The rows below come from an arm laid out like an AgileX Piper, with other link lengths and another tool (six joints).
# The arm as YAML. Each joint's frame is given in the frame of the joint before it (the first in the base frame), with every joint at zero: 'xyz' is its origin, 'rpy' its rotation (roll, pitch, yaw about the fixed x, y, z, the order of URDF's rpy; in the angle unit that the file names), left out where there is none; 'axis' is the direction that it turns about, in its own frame. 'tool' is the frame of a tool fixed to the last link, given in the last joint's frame.
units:
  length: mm
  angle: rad
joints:
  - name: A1
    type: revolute
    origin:
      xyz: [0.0, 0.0, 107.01]
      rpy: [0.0, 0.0, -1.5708]
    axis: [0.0, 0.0, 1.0]
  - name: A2
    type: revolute
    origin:
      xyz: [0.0, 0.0, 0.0]
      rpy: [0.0, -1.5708, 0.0]
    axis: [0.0, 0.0, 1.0]
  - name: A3
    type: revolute
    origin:
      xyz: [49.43, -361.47, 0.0]
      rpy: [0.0, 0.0, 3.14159]
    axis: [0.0, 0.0, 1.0]
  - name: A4
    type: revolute
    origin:
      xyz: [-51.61, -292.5, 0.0]
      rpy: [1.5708, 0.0, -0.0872]
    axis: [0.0, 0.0, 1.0]
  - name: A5
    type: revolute
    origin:
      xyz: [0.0, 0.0, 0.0]
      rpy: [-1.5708, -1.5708, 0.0]
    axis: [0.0, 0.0, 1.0]
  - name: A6
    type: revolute
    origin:
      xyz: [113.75, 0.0, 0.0]
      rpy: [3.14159, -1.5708, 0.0]
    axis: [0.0, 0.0, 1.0]
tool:
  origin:
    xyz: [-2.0, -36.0, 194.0]
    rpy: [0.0, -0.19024, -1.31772]
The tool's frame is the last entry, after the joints.
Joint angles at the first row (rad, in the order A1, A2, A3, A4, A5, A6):
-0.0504, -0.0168, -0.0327, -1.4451, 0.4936, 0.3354
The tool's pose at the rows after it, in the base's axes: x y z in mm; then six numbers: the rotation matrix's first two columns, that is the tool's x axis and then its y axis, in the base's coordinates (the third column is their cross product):
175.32 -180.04 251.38 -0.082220 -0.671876 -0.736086 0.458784 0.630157 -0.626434
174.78 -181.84 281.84 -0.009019 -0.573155 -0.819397 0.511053 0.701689 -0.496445
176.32 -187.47 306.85 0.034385 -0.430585 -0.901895 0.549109 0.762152 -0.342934
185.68 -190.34 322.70 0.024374 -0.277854 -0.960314 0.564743 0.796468 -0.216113
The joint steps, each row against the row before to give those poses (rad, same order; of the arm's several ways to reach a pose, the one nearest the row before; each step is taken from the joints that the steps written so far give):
0.0001, 0.0275, -0.0623, -0.0424, -0.0074, 0.1464
-0.0001, 0.0571, -0.0925, 0.0295, 0.0189, 0.1131
0.0001, 0.0909, -0.1235, 0.1122, 0.0501, 0.0557
0.0000, 0.1229, -0.1448, 0.1725, 0.0681, -0.0225

